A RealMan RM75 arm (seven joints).
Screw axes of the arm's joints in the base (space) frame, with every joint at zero. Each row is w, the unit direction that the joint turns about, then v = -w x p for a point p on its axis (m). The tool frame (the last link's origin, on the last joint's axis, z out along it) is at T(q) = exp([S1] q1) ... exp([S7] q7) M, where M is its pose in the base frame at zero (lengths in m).
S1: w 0 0 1 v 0.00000 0.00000 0.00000
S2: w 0 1 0 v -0.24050 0.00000 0.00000
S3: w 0 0 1 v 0.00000 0.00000 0.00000
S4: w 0 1 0 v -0.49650 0.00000 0.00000
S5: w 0 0 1 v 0.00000 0.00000 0.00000
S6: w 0 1 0 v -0.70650 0.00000 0.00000
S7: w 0 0 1 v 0.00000 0.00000 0.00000
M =
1 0 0 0.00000
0 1 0 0.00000
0 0 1 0.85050
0 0 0 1
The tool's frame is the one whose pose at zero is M.
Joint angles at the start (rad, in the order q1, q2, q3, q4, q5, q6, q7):
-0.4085, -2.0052, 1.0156, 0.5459, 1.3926, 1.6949, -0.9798
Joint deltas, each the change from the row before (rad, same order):
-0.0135, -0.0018, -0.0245, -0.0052, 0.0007, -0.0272, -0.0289
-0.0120, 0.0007, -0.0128, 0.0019, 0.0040, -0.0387, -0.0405
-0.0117, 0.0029, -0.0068, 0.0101, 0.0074, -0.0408, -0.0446
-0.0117, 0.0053, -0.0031, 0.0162, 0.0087, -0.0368, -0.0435
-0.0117, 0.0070, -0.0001, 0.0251, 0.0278, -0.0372, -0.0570
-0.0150, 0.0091, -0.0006, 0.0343, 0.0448, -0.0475, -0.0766
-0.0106, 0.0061, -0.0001, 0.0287, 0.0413, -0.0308, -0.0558
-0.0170, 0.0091, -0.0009, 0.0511, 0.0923, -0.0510, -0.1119
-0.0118, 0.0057, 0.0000, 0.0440, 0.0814, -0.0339, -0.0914
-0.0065, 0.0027, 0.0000, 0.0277, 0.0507, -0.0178, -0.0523
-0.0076, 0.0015, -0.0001, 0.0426, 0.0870, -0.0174, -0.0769
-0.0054, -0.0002, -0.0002, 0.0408, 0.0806, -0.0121, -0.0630
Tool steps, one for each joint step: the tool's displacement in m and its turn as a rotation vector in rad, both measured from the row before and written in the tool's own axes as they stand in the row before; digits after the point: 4 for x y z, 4 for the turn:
0.0013, -0.0077, 0.0017, 0.0348, 0.0000, -0.0222
0.0005, -0.0082, 0.0021, 0.0332, -0.0147, -0.0290
0.0016, -0.0085, 0.0023, 0.0287, -0.0210, -0.0249
0.0034, -0.0084, 0.0022, 0.0228, -0.0215, -0.0163
0.0032, -0.0079, 0.0023, 0.0148, -0.0391, -0.0188
0.0043, -0.0099, 0.0025, 0.0216, -0.0552, -0.0227
0.0034, -0.0064, 0.0017, 0.0139, -0.0446, -0.0109
0.0040, -0.0104, 0.0018, 0.0300, -0.0907, -0.0282
0.0033, -0.0074, 0.0004, 0.0285, -0.0734, -0.0193
0.0022, -0.0042, -0.0002, 0.0199, -0.0428, -0.0073
0.0014, -0.0049, -0.0008, 0.0281, -0.0711, -0.0082
0.0012, -0.0043, -0.0014, 0.0302, -0.0624, -0.0002

